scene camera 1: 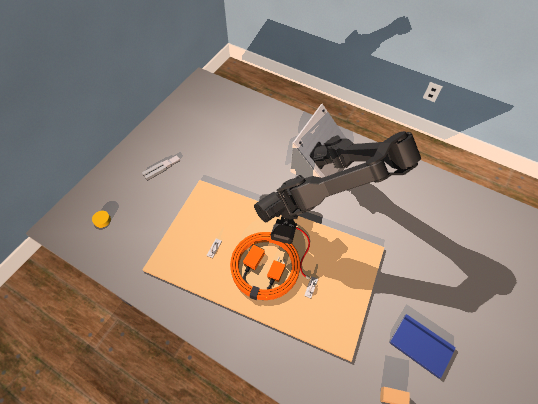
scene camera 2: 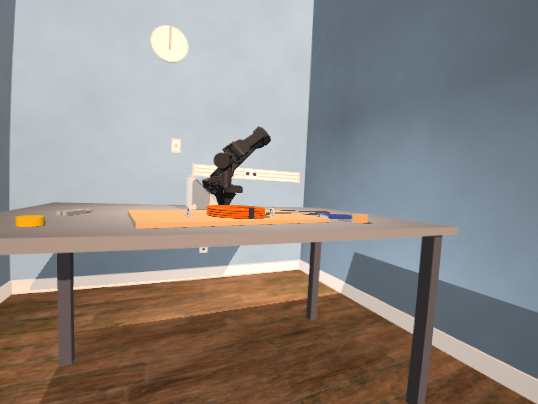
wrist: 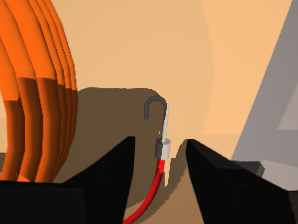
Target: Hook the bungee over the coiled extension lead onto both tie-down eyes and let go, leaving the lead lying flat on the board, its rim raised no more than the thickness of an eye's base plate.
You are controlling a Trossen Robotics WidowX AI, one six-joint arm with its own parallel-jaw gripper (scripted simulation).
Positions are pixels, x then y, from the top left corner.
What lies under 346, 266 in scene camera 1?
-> A wooden board.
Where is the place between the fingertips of my gripper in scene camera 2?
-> At 222, 210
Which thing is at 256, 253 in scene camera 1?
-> A coiled extension lead.
